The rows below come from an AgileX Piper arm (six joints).
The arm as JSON. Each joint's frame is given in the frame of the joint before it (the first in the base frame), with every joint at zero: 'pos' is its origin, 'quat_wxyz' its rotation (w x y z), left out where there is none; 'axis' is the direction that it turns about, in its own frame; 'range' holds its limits. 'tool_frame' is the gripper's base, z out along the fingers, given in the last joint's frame.
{
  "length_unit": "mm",
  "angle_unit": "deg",
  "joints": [
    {
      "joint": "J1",
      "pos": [
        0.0,
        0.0,
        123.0
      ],
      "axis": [
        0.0,
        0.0,
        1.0
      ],
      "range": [
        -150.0,
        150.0
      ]
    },
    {
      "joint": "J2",
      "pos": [
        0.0,
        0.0,
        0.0
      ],
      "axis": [
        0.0,
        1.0,
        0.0
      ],
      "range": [
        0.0,
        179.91
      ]
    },
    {
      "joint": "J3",
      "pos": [
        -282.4,
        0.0,
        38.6
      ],
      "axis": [
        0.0,
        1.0,
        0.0
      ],
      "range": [
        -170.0,
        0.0
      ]
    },
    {
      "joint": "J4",
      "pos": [
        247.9,
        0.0,
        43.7
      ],
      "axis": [
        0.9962,
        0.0,
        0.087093
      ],
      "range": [
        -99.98,
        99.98
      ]
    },
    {
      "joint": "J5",
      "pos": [
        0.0,
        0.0,
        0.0
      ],
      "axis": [
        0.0,
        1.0,
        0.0
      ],
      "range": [
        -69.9,
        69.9
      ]
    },
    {
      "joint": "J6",
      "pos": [
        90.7,
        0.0,
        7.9
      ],
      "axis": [
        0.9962,
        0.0,
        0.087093
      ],
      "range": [
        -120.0,
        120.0
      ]
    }
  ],
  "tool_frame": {
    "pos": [
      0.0,
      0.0,
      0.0
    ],
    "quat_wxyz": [
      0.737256,
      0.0,
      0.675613,
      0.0
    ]
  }
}
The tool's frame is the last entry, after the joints.
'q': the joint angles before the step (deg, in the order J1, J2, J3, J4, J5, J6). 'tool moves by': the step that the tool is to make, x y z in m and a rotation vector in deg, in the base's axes. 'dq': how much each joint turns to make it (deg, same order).
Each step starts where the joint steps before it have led.
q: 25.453 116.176 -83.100 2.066 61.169 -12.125
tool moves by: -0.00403 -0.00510 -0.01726 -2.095 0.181 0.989
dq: 0.000 0.721 3.094 -2.066 -2.750 0.001
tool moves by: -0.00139 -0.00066 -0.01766 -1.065 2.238 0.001
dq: 0.000 2.140 0.848 0.000 -0.510 -0.001
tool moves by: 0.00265 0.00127 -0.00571 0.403 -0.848 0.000
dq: 0.001 0.830 0.000 -0.001 -1.769 0.002
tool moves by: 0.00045 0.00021 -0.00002 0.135 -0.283 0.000
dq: -0.001 0.000 0.001 0.000 -0.315 -0.001
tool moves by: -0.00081 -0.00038 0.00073 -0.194 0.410 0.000
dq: 0.000 -0.103 -0.001 0.001 0.558 0.000
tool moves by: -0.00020 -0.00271 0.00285 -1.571 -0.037 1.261
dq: 0.000 -0.346 -0.111 -1.760 1.096 -0.256
